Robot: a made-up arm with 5 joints.
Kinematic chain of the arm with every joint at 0, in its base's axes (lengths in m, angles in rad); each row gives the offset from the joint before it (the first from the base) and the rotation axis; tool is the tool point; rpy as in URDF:
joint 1: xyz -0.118 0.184 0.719 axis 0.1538 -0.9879 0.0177
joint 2: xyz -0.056 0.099 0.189 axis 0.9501 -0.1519 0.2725
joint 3: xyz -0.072 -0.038 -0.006 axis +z
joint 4: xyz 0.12 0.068 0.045 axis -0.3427 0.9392 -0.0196
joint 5: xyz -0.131 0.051 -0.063 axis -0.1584 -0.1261 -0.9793
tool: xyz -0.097 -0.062 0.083 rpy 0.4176 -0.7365 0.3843
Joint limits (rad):
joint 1: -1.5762..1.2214
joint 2: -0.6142..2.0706
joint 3: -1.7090..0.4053
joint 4: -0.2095..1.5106
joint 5: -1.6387..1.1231
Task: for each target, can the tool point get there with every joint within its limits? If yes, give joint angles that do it. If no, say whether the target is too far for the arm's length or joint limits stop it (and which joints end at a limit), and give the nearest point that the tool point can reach.
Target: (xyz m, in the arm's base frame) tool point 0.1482 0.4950 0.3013
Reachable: no: joint limits stop it (at a limit: joint 1, joint 2, joint 4, joint 5) | nearest point 0.1600 0.4464 0.5375 | short by 0.241 m
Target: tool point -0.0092 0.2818 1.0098
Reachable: yes | joints -1.1749 1.1151 -0.2609 0.0256 0.1312
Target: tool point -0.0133 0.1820 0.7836
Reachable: yes | joints -0.8319 1.8226 -0.5911 1.2324 -1.2948
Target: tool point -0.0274 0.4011 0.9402
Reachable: yes | joints -0.6806 -0.3103 -1.4508 0.1084 -0.0432
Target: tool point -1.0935 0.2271 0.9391
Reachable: no: too far | nearest point -0.6361 0.2511 0.8335 | short by 0.470 m
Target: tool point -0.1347 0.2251 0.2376
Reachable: no: joint limits stop it (at a limit: joint 1, joint 2, joint 3) | nearest point -0.2771 0.1949 0.4952 | short by 0.296 m
